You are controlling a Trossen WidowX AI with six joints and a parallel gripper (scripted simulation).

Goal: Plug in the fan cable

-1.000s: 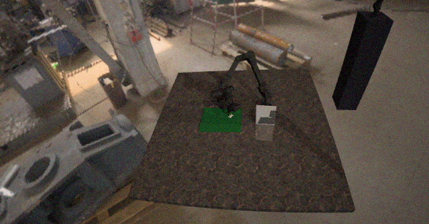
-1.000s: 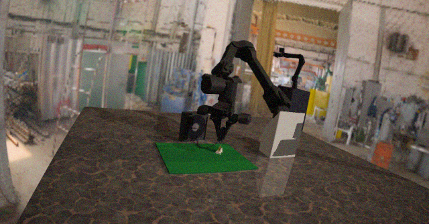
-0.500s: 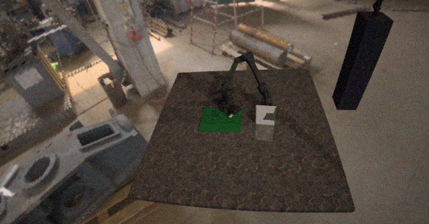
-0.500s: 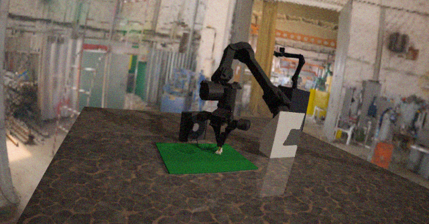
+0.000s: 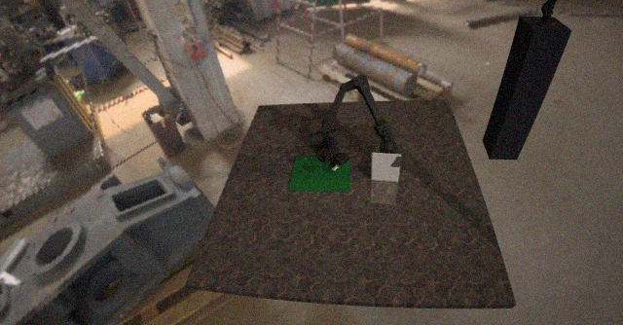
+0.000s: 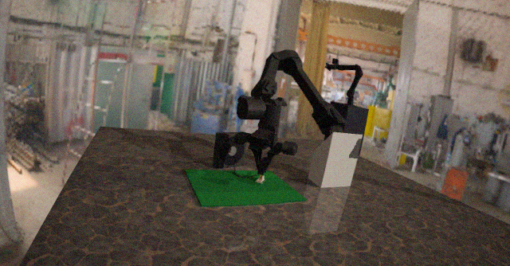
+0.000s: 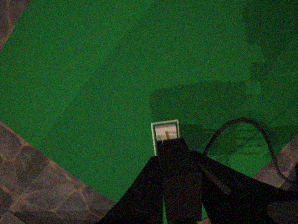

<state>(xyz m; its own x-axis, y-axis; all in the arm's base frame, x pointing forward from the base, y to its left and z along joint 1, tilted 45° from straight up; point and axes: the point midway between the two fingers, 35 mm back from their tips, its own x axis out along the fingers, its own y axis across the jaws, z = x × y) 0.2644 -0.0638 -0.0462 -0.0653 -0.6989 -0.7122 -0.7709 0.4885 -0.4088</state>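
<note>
The black plug lies 1 cm to the right of my gripper tip and 1 cm above it. From my gripper tip the other things lie so: black fan (14 cm to the right, 5 cm ahead, 2 cm above); pale header (4 cm below, 1 cm to the right); green board (7 cm ahead, 6 cm below, 3 cm to the left).
</note>
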